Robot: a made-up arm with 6 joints.
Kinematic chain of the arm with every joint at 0, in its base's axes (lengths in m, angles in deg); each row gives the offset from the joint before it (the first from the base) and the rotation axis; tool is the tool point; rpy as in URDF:
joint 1: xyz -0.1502 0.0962 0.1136 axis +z
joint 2: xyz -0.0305 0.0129 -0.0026 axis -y
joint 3: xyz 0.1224 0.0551 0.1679 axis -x
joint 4: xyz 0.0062 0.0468 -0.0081 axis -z
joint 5: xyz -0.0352 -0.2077 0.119 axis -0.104 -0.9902 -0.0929
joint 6: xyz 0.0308 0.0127 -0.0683 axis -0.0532 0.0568 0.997
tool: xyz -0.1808 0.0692 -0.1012 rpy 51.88 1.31 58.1
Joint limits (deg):
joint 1: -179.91..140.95
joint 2: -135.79..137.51
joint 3: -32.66..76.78
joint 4: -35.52..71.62
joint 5: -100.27..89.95
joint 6: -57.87..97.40
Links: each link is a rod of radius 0.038 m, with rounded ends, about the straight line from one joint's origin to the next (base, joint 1, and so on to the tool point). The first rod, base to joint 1, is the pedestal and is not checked.
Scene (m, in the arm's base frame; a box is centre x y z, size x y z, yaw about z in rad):
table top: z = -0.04
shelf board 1: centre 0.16 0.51 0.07 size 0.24 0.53 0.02 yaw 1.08
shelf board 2: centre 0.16 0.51 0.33 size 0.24 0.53 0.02 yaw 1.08
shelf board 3: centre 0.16 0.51 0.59 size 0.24 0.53 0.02 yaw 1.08
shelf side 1: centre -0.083 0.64 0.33 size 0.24 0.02 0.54 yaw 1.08
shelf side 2: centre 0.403 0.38 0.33 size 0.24 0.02 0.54 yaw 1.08
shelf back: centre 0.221 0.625 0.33 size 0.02 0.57 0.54 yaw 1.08
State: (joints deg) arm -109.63 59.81 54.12 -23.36 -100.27 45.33
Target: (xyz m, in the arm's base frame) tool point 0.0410 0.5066 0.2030
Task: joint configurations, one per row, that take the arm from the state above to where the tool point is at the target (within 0.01 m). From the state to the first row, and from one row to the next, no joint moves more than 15 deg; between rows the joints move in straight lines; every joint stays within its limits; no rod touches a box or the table.
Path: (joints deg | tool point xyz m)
1: -112.20 48.53 50.94 -21.00 -87.18 35.83 | 0.0836 0.4516 0.4976
2: -114.77 37.26 47.76 -18.65 -74.09 26.33 | 0.0508 0.3923 0.4976
3: -117.34 25.98 44.58 -16.29 -61.00 16.82 | 0.0125 0.3330 0.4802
4: -115.55 32.40 41.46 -11.62 -49.15 11.71 | 0.0029 0.3760 0.3785
5: -113.77 38.81 38.35 -6.95 -37.30 6.59 | -0.0159 0.3822 0.2817
6: -111.98 45.22 35.24 -2.27 -25.45 1.48 | -0.0389 0.3571 0.2030
7: -111.30 50.49 37.66 -2.44 -36.42 8.89 | -0.0119 0.4129 0.2032
8: -110.62 55.76 40.07 -2.60 -47.39 16.30 | 0.0153 0.4628 0.2035
9: -109.94 61.03 42.49 -2.77 -58.36 23.71 | 0.0410 0.5066 0.2030

